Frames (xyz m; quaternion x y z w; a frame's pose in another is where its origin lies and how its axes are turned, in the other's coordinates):
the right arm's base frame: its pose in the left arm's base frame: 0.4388 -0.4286 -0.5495 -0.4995 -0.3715 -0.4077 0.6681
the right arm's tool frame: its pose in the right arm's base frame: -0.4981 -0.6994 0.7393 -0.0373 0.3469 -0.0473 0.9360
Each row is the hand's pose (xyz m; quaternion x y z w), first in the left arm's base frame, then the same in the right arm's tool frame.
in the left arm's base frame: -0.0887 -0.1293 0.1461 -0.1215 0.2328 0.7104 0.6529
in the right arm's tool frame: 0.8123 0.0927 0.3816 0.0793 -0.0619 0.9935 0.0527
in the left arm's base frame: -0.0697 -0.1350 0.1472 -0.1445 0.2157 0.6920 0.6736
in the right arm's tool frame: 0.8220 0.1100 0.3831 0.0777 -0.0792 0.9899 0.0884
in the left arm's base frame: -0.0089 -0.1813 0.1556 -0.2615 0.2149 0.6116 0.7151
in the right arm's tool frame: 0.8780 0.1619 0.3739 -0.0018 -0.1180 0.9715 0.2055
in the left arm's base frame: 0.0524 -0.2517 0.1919 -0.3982 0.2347 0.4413 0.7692
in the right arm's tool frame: 0.9689 0.2038 0.3705 -0.1147 -0.1224 0.9056 0.3896
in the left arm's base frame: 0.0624 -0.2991 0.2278 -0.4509 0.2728 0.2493 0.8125
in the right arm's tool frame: 1.0290 0.1987 0.3698 -0.1848 -0.0574 0.8133 0.5487
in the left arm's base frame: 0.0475 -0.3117 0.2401 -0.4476 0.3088 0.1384 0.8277
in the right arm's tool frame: 1.0422 0.1799 0.3677 -0.2128 0.0093 0.7546 0.6206
